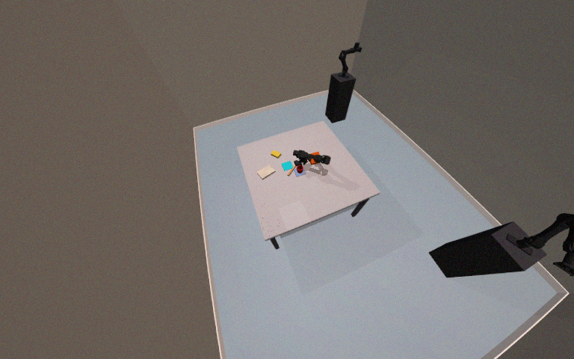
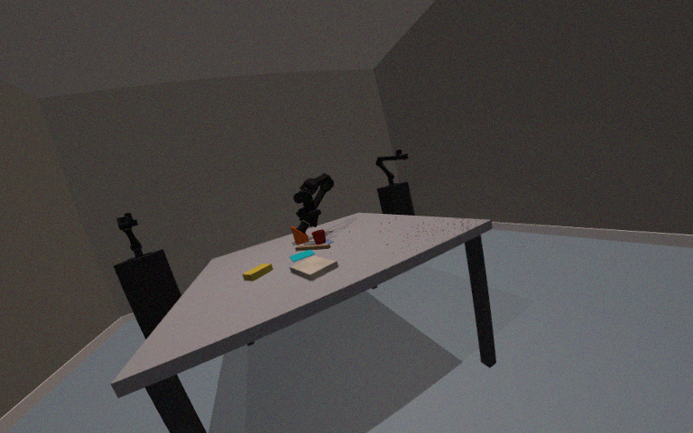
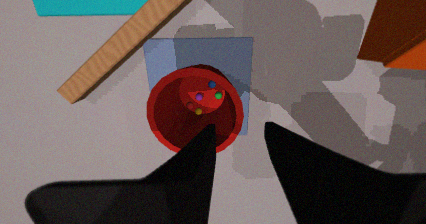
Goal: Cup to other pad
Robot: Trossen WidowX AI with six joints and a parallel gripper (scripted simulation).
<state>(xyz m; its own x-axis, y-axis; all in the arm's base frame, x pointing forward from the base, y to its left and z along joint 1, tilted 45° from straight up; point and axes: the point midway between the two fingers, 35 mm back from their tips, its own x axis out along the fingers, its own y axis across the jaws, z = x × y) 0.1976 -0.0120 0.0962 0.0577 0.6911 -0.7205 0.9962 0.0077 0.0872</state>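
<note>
My gripper tip is now 60 mm above the red cup and 30 mm short of it. From my gripper tip the other things lie so: blue pad: 110 mm below, 30 mm ahead, 10 mm to the left; wooden stick: 100 mm below, 90 mm ahead, 60 mm to the right; cyan pad: 140 mm ahead, 130 mm to the right, 110 mm below.
</note>
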